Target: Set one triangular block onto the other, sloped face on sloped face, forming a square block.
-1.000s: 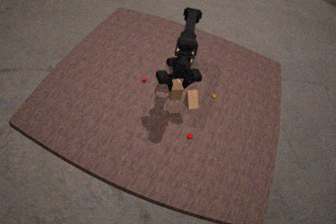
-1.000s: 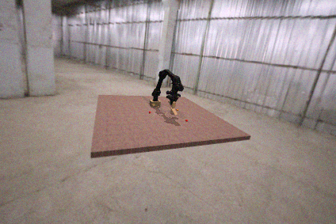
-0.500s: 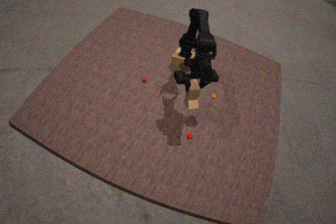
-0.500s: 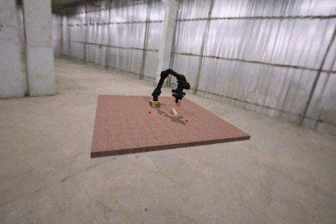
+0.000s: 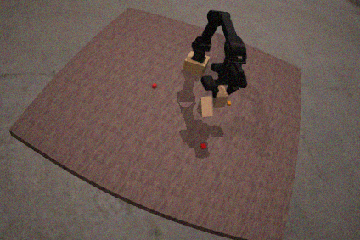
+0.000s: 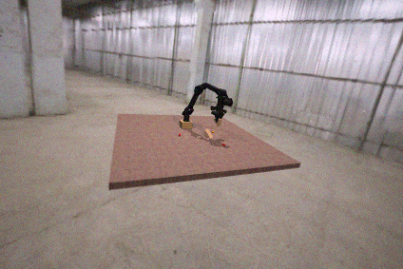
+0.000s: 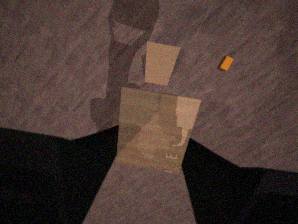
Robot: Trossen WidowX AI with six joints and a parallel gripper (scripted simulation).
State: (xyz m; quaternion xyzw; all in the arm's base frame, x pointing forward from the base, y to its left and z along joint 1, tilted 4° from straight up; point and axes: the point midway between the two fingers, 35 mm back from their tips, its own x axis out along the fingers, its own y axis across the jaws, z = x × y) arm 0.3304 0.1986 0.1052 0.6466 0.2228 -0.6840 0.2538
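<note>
The orange cube is 16 cm behind my gripper tip, 4 cm to the left of it and 16 cm below it. Also, from my gripper tip: small red piece (7 cm behind, 31 cm to the right, 15 cm below); then tan triangular block (1 cm above).
</note>
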